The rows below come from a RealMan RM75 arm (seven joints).
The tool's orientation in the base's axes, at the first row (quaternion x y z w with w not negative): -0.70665, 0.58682, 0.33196, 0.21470
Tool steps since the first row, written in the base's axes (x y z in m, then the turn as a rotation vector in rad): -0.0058, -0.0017, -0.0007, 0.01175, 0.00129, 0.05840; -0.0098, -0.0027, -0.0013, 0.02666, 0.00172, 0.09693; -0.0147, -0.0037, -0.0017, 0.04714, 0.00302, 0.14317; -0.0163, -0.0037, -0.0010, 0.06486, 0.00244, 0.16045; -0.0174, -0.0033, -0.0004, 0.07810, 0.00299, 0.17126
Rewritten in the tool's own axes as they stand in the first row. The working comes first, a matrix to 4 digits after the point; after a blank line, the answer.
The tool's axes in the first row as the columns of a matrix, in the base's axes (used below as rounded here):
0.0909, -0.9719, -0.2172
-0.6868, -0.2191, 0.6930
-0.7211, 0.0862, -0.6874

0.0011, 0.0059, 0.0006, -0.04193, -0.00667, -0.04180; 0.0019, 0.0100, 0.0012, -0.06865, -0.01793, -0.07123; 0.0024, 0.0150, 0.0018, -0.10103, -0.03414, -0.10656; 0.0018, 0.0166, 0.0017, -0.11148, -0.04974, -0.12269; 0.0010, 0.0176, 0.0018, -0.11845, -0.06180, -0.13262
